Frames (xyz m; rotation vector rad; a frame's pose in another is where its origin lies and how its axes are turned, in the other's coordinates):
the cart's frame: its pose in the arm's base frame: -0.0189 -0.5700 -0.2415 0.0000 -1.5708 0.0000
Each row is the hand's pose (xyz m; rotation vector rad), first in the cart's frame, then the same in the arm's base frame.
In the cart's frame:
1: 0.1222 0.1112 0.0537 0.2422 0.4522 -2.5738
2: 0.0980 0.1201 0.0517 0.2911 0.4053 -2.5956
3: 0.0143 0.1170 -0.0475 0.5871 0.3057 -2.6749
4: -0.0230 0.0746 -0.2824 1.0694 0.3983 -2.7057
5: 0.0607 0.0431 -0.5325 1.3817 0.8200 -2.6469
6: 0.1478 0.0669 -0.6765 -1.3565 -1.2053 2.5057
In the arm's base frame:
1: -0.0726 -0.4588 -0.1193 1.9484 -0.1674 -1.6132
2: -0.0706 -0.4499 -0.1435 2.0072 -0.1860 -1.6024
3: 0.0286 -0.4530 -0.2272 2.2810 -0.1628 -1.4599
4: 0.2635 -0.4954 -0.2645 2.5724 0.0655 -1.1150
5: 0.5136 -0.5269 -0.1808 2.5666 0.4778 -0.8061
6: 0.6576 -0.5031 -0.0937 2.3922 0.7924 -0.7118

